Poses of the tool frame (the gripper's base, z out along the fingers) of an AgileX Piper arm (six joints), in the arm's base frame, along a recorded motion.
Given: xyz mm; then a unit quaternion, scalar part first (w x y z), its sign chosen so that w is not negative.
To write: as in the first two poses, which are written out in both.
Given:
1: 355 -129 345 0.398 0.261 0.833 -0.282
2: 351 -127 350 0.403 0.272 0.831 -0.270
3: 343 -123 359 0.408 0.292 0.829 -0.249
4: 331 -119 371 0.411 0.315 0.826 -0.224
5: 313 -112 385 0.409 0.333 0.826 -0.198
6: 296 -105 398 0.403 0.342 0.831 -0.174
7: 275 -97 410 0.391 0.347 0.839 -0.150
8: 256 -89 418 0.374 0.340 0.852 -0.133
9: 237 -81 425 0.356 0.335 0.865 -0.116
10: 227 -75 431 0.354 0.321 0.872 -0.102
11: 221 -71 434 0.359 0.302 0.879 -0.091
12: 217 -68 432 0.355 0.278 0.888 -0.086
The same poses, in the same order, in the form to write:
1: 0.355 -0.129 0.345 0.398 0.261 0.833 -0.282
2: 0.351 -0.127 0.350 0.403 0.272 0.831 -0.270
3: 0.343 -0.123 0.359 0.408 0.292 0.829 -0.249
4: 0.331 -0.119 0.371 0.411 0.315 0.826 -0.224
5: 0.313 -0.112 0.385 0.409 0.333 0.826 -0.198
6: 0.296 -0.105 0.398 0.403 0.342 0.831 -0.174
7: 0.275 -0.097 0.410 0.391 0.347 0.839 -0.150
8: 0.256 -0.089 0.418 0.374 0.340 0.852 -0.133
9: 0.237 -0.081 0.425 0.356 0.335 0.865 -0.116
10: 0.227 -0.075 0.431 0.354 0.321 0.872 -0.102
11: 0.221 -0.071 0.434 0.359 0.302 0.879 -0.091
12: 0.217 -0.068 0.432 0.355 0.278 0.888 -0.086
